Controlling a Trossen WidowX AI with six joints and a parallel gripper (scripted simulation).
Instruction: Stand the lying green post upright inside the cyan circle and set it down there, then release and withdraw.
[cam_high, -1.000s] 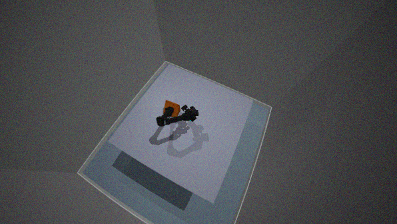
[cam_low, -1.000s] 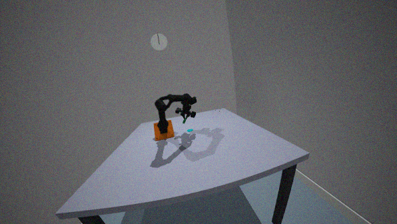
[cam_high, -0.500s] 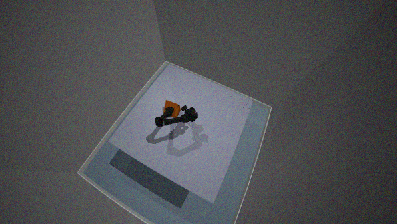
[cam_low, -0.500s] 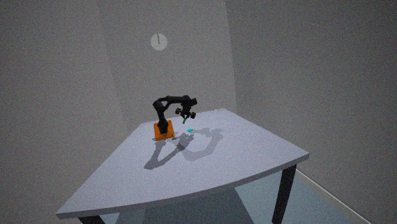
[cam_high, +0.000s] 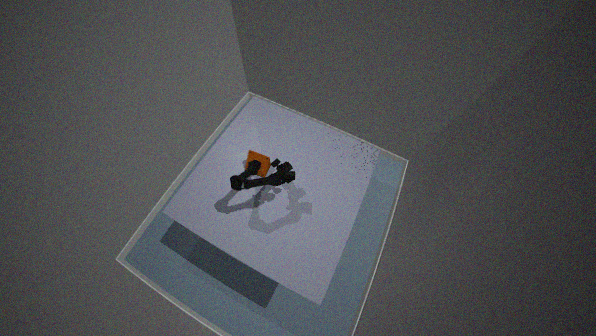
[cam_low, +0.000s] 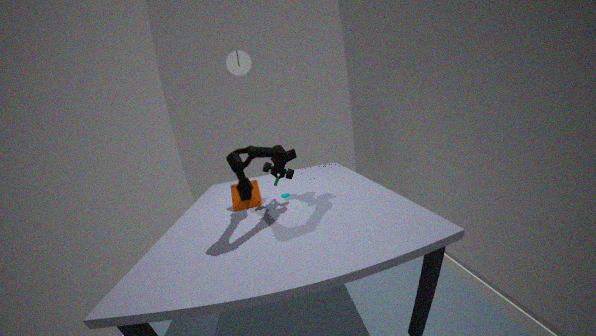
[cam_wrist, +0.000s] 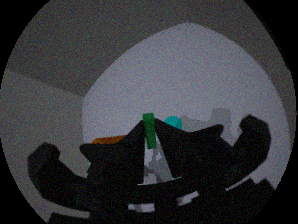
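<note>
My gripper tip is 120 mm above the cyan circle, 20 mm to the left of it and 20 mm short of it. From my gripper tip the other things lie so: green post (10 mm to the right, 10 mm below, 10 mm behind).
</note>
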